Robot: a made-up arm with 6 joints. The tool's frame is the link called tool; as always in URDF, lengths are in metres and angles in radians. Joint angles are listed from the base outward.
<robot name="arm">
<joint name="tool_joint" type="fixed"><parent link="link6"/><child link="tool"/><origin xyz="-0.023 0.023 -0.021" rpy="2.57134 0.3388 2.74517"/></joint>
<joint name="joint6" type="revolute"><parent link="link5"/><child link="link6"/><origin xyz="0.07 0.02 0.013" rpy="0 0 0"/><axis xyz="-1 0 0"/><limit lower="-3.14" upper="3.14"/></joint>
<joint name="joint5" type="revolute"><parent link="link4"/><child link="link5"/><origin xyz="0.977 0.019 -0.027" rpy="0 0 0"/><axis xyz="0 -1 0"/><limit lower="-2.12" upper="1.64"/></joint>
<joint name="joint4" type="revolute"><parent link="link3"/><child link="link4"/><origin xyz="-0.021 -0.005 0.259" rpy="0 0 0"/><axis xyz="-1 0 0"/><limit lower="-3.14" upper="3.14"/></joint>
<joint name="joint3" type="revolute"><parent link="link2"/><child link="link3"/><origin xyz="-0.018 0.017 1.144" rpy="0 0 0"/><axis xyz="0 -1 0"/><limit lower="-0.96" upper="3.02"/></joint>
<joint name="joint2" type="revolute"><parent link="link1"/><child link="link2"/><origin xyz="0.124 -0.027 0.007" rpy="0 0 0"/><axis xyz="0 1 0"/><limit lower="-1.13" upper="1.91"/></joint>
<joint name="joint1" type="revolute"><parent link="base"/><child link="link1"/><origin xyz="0 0.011 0.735" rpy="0 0 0"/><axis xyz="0 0 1"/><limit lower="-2.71" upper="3.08"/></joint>
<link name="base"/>
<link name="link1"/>
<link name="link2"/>
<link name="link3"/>
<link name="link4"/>
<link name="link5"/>
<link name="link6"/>
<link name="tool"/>
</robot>
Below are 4 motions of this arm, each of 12 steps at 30 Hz.
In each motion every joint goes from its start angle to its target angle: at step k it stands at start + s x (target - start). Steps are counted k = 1, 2, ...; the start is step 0. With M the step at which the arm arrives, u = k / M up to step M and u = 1 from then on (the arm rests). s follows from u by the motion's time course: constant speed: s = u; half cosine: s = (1 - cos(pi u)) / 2; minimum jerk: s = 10 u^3 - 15 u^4 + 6 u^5.
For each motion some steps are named. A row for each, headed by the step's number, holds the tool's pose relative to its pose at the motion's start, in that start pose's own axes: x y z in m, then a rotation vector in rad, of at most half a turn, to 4 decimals.
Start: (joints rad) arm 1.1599 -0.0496 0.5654 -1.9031 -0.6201 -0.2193
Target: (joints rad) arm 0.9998 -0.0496 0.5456 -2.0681 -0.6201 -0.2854
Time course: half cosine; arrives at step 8
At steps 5, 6, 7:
5: 0.0318 0.0539 -0.0584 -0.1144 -0.0176 -0.0481
6: 0.0407 0.0664 -0.0717 -0.1408 -0.0201 -0.0608
7: 0.0470 0.0748 -0.0805 -0.1582 -0.0214 -0.0695

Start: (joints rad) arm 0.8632 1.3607 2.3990 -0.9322 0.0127 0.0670
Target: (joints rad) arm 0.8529 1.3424 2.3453 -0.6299 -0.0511 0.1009
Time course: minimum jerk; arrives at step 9
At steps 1, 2, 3, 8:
1: -0.0003 -0.0005 0.0002 0.0039 0.0000 -0.0013
2: -0.0020 -0.0031 0.0013 0.0258 0.0003 -0.0085
3: -0.0056 -0.0085 0.0035 0.0710 0.0008 -0.0231
8: -0.0269 -0.0418 0.0129 0.3367 0.0049 -0.1035

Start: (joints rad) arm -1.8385 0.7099 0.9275 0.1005 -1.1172 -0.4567
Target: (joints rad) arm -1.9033 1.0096 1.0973 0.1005 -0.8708 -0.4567
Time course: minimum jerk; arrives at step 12
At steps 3, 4, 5, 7, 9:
3: -0.0467 0.0069 0.0150 -0.0084 -0.0085 -0.0042
4: -0.0948 0.0127 0.0310 -0.0170 -0.0172 -0.0086
5: -0.1566 0.0181 0.0524 -0.0280 -0.0285 -0.0142
7: -0.2953 0.0221 0.1037 -0.0525 -0.0540 -0.0267
9: -0.4043 0.0172 0.1475 -0.0717 -0.0743 -0.0366

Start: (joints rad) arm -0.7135 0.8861 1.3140 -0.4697 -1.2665 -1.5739
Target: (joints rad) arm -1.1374 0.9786 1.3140 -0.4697 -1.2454 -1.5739
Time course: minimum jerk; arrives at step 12
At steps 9, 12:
9: -0.0394 0.3240 -0.6565 -0.3762 -0.1066 -0.0441
12: -0.0381 0.3456 -0.7414 -0.4201 -0.1174 -0.0487

